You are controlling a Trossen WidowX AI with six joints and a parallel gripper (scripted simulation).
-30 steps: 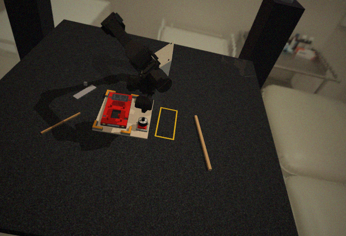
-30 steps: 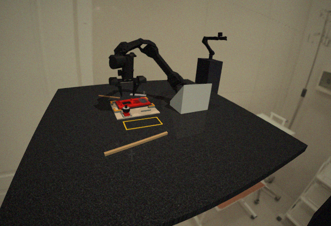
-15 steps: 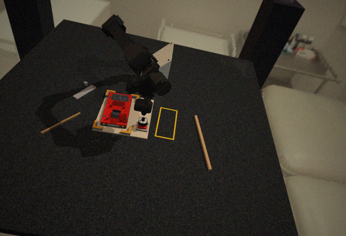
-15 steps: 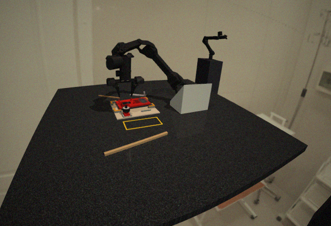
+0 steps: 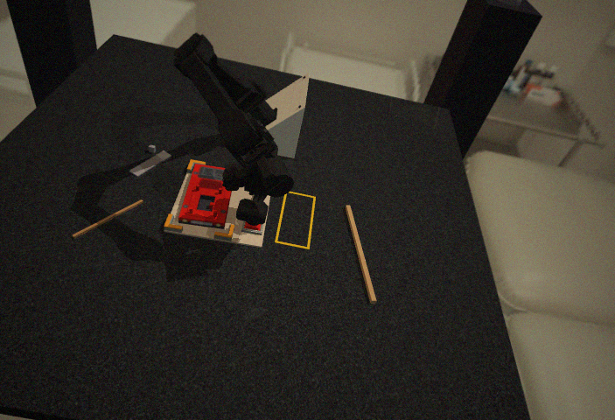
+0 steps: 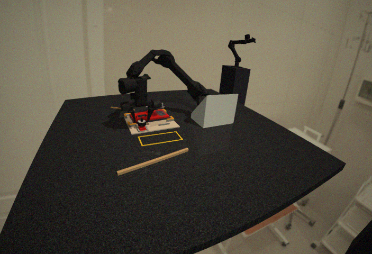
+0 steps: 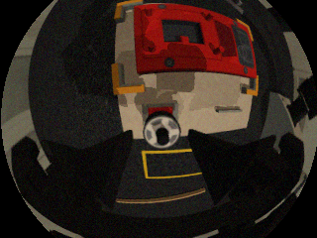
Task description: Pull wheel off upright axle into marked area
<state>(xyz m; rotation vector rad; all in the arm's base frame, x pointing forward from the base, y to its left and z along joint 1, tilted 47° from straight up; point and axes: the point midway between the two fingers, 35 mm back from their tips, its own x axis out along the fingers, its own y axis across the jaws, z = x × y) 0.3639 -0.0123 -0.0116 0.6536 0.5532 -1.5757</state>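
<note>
My gripper tip is 10 mm above the grey wheel. From my gripper tip the other things lie so: grey strip 290 mm to the right, 180 mm behind, 40 mm below; silver hub 10 mm below.
</note>
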